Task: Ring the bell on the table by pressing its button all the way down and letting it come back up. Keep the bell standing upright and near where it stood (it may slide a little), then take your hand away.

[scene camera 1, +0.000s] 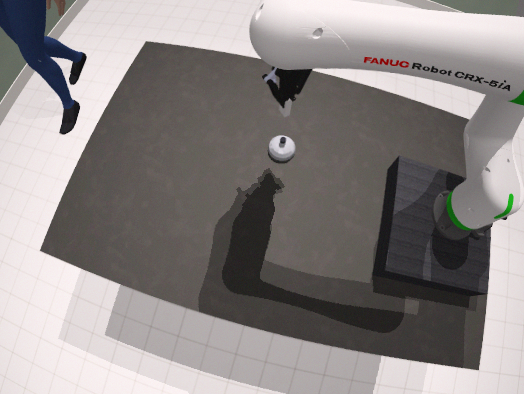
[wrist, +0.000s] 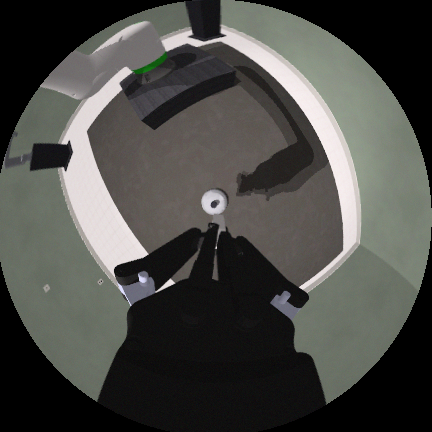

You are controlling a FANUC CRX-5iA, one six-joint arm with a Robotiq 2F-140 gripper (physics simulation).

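Places are measured from the arm's base along level axes (x back, y right, z up), in metres.
Where they show: gripper, fingertip midpoint: (scene camera 1: 284,112) (wrist: 216,221); arm's base, origin of the base link: (scene camera 1: 452,215) (wrist: 155,71).
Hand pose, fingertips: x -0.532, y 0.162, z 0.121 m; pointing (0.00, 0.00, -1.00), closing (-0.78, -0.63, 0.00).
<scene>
Each offset is from my fingertips to the top centre of the thing. Level surfaces: height alone.
The bell @(dx +0.008, dy +0.007, dz -0.146 m) (scene camera 1: 282,149) (wrist: 212,199), a small white dome with a dark button @(dx +0.008, dy +0.007, dz -0.146 m) (scene camera 1: 283,140) (wrist: 214,203) on top, stands upright on the dark table @(dz -0.212 m) (scene camera 1: 165,150) (wrist: 165,165). The button sticks up from the dome in the scene view. My gripper (scene camera 1: 285,111) (wrist: 216,221) is shut and empty. It is raised clear above the table, apart from the bell. In the wrist view its fingertips show just below the bell. In the scene view they are above the bell in the picture, with a gap between them.
The robot's base stands on a dark block (scene camera 1: 425,225) (wrist: 185,85) at one end of the table. The arm's shadow falls across the table beside the bell. A person (scene camera 1: 50,75) in blue trousers is on the floor past the table's far left edge.
</scene>
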